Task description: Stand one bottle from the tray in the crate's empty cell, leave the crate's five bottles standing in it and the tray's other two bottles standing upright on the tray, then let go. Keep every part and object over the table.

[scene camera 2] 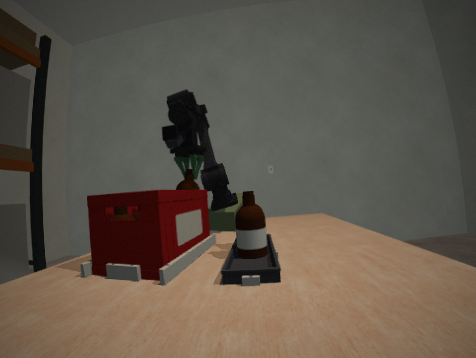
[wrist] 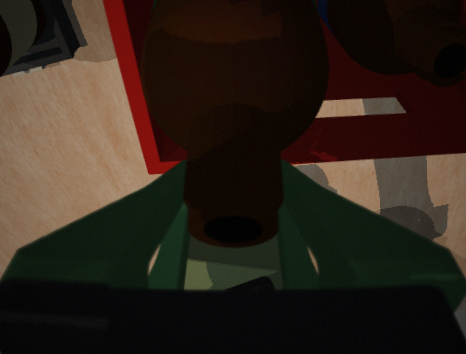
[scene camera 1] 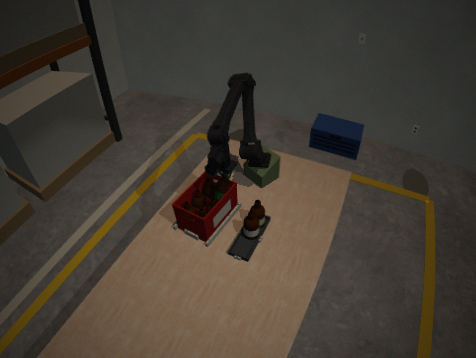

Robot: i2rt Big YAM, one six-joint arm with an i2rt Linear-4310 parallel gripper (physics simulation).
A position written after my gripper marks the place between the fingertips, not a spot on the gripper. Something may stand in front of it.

Note:
In view: my gripper (wrist: 233,175) and a brown bottle (wrist: 234,91).

